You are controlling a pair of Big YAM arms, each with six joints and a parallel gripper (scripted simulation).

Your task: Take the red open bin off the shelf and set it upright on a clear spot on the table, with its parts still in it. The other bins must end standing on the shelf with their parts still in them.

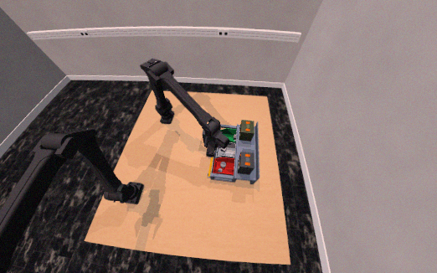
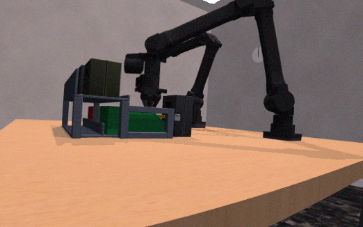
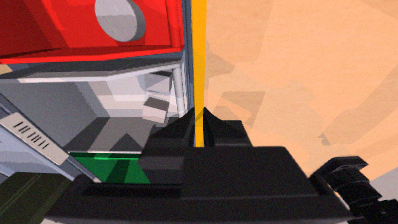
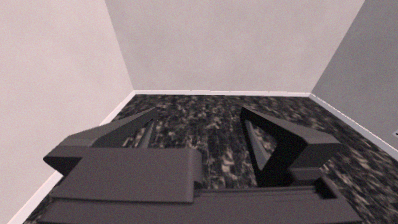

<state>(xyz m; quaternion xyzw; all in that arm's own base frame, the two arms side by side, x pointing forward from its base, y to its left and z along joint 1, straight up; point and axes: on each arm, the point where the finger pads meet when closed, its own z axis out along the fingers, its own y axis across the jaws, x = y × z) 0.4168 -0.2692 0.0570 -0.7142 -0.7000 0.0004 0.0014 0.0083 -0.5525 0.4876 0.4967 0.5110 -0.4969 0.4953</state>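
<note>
My left hand is 110 mm short of the grey bin and 20 mm above it. The rest, counted from my left hand: black box (100 mm to the left, 50 mm behind); then grey shelf (130 mm ahead, 10 mm to the left); then green bin (120 mm to the left, 100 mm ahead, 20 mm below).
</note>
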